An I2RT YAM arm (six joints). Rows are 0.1 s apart.
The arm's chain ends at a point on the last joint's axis. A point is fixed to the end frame.
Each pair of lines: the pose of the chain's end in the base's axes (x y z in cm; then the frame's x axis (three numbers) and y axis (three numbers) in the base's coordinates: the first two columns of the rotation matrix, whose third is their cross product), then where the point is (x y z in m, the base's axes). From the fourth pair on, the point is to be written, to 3 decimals.
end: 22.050 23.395 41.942 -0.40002 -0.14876 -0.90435 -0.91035 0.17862 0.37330
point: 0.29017 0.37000 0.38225
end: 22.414 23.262 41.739 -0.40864 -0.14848 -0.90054 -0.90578 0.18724 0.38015
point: 0.29461 0.36798 0.37920
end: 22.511 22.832 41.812 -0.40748 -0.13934 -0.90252 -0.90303 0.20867 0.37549
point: 0.29893 0.36197 0.38023
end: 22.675 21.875 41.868 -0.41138 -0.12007 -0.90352 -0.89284 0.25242 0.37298
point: 0.307 0.349 0.381
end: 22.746 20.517 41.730 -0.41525 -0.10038 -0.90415 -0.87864 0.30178 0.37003
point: 0.315 0.330 0.379
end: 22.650 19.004 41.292 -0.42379 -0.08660 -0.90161 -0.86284 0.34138 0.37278
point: 0.319 0.311 0.374
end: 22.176 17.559 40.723 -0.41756 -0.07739 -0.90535 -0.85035 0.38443 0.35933
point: 0.320 0.292 0.368
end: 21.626 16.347 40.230 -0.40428 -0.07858 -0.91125 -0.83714 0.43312 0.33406
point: 0.321 0.274 0.362
